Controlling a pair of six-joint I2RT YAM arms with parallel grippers.
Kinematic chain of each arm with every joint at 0, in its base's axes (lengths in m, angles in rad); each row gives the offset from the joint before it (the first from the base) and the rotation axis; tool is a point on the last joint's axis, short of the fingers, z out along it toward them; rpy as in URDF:
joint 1: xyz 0 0 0.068 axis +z
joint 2: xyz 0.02 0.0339 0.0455 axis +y
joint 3: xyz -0.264 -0.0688 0 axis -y
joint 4: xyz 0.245 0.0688 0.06 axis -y
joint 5: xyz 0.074 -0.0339 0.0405 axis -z
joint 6: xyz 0.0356 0 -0.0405 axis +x
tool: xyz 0 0 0 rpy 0 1.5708 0
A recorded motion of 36 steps. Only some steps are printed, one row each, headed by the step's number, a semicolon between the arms.
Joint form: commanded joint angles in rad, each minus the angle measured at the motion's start. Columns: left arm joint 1, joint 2, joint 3, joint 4, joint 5, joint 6; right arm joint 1, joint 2, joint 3, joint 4, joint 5, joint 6.
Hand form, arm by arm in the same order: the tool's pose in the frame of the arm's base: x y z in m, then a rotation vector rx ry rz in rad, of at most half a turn. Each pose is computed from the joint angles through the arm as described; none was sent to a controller.
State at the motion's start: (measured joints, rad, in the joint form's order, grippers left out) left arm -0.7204 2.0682 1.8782 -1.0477 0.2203 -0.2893; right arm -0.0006 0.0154 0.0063 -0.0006 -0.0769 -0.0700
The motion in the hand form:
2: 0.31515 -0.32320 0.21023 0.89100 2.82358 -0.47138; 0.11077 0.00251 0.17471 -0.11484 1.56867 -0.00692
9: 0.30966 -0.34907 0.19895 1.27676 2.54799 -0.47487; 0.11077 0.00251 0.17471 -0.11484 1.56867 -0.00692
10: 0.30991 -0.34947 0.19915 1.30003 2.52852 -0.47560; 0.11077 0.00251 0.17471 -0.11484 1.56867 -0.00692
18: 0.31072 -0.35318 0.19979 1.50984 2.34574 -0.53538; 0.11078 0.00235 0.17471 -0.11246 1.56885 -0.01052
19: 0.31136 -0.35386 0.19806 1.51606 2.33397 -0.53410; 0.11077 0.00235 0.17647 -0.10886 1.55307 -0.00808
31: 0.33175 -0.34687 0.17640 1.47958 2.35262 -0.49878; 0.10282 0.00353 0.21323 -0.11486 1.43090 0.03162
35: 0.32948 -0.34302 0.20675 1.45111 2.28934 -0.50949; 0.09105 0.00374 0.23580 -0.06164 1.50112 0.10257
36: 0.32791 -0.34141 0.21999 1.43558 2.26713 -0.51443; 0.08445 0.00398 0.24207 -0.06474 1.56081 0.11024
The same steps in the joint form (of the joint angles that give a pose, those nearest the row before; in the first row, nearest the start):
2: -0.0610 0.1064 -0.0069 0.0569 -0.0088 0.0896; 0.0015 -0.0062 -0.0012 0.0026 0.0091 -0.0076
9: -0.1087 0.1408 -0.0076 0.1747 -0.0084 0.3506; 0.0015 -0.0062 -0.0012 0.0026 0.0091 -0.0076
10: -0.1087 0.1408 -0.0076 0.1793 -0.0061 0.3704; 0.0015 -0.0062 -0.0012 0.0026 0.0091 -0.0076
18: -0.1080 0.1412 -0.0122 0.2193 0.0595 0.5478; 0.0012 -0.0062 -0.0012 0.0026 0.0126 -0.0084
19: -0.1080 0.1438 -0.0156 0.2308 0.0591 0.5554; 0.0012 -0.0061 -0.0011 0.0187 0.0126 -0.0042
31: -0.0679 0.1957 -0.0153 0.2781 0.0439 0.5699; 0.0011 -0.0061 0.0958 0.0439 -0.0211 0.0225
35: -0.0656 0.1324 -0.0107 0.2781 0.0435 0.5699; 0.0011 -0.0061 0.2239 -0.1507 -0.0272 0.0999
36: -0.0656 0.1068 -0.0046 0.2739 0.0427 0.5654; 0.0011 -0.0061 0.2815 -0.2682 -0.0340 0.0996

